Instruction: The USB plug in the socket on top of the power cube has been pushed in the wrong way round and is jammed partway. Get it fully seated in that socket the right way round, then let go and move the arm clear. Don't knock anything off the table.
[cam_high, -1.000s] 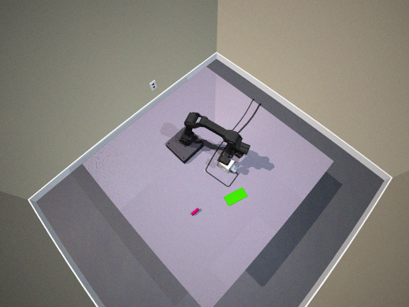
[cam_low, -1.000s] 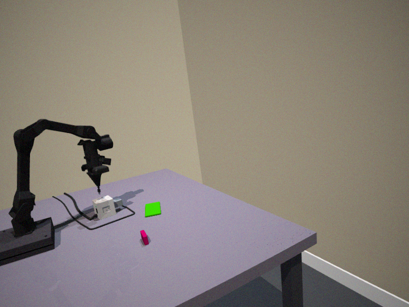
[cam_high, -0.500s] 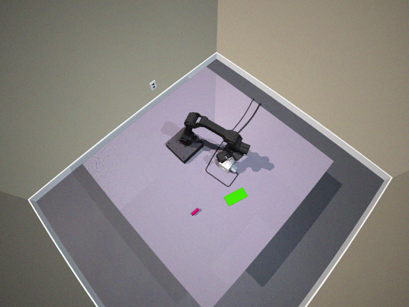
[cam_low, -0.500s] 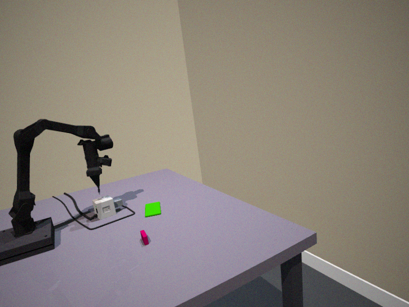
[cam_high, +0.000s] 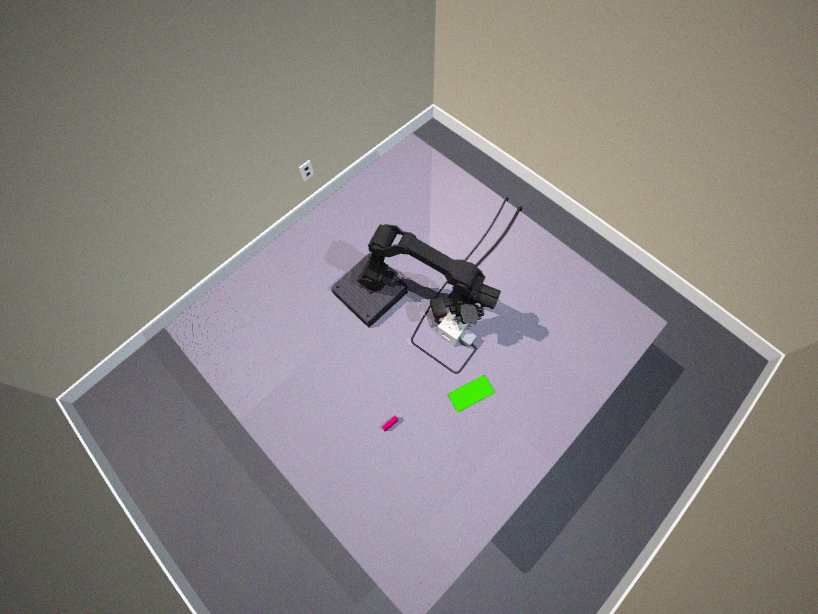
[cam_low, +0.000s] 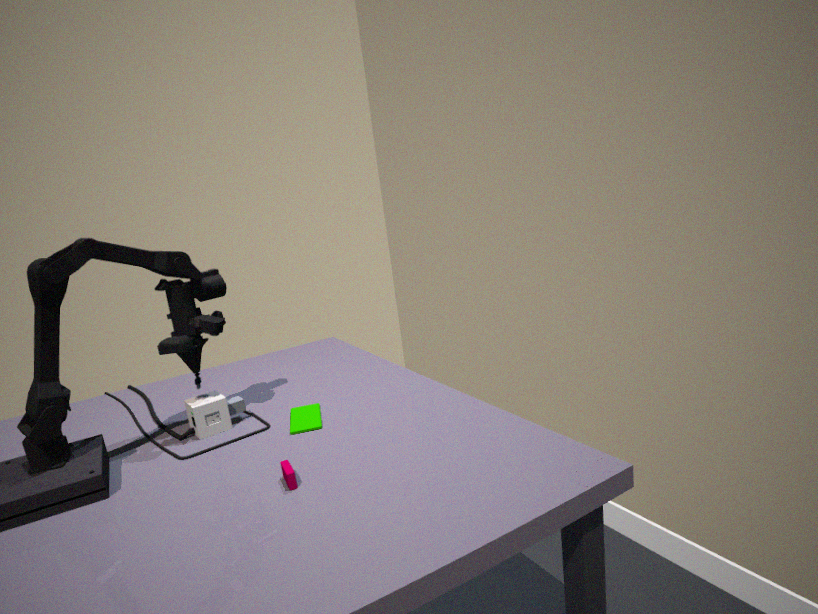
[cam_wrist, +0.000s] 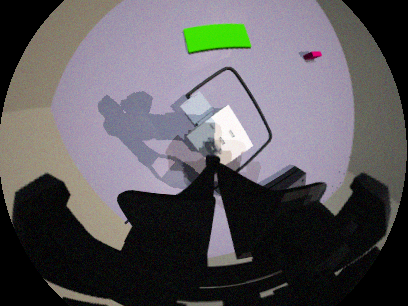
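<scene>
My gripper tip is 20 mm above the dark USB plug. The rest, counted from my gripper tip: green pad (220 mm ahead, 100 mm to the right, 130 mm below); magenta block (150 mm ahead, 370 mm to the right, 120 mm below).
</scene>
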